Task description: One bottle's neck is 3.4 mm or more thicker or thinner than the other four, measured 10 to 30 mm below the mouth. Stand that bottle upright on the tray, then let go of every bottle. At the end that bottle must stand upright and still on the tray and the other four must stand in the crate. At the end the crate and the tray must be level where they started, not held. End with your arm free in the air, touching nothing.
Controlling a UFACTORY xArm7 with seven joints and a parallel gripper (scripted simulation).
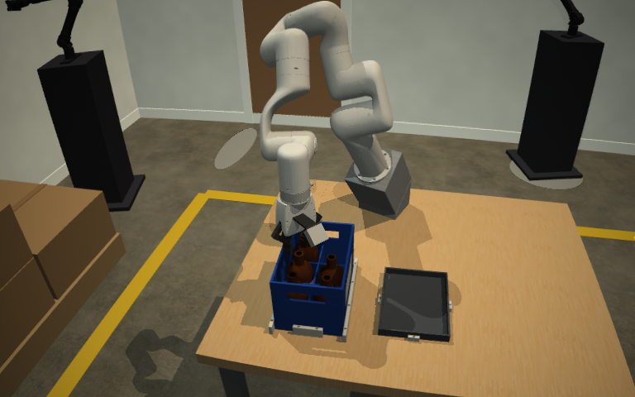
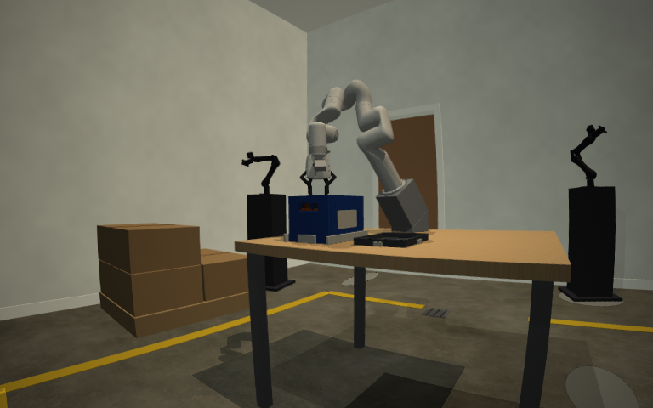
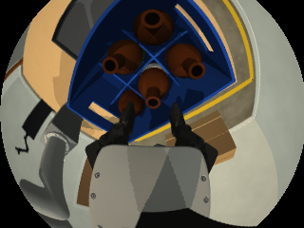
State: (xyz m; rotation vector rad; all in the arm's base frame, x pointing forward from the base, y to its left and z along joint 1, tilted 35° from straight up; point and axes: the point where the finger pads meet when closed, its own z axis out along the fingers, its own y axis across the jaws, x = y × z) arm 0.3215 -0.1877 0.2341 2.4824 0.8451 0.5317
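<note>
Right now the glass bottle is 110 mm below my hand. Also, from my hand: brown bottle (110 mm below, 80 mm behind, 20 mm to the left); dark tray (320 mm to the left, 180 mm below, 70 mm ahead); blue crate (110 mm below, 40 mm to the left, 10 mm ahead).
</note>
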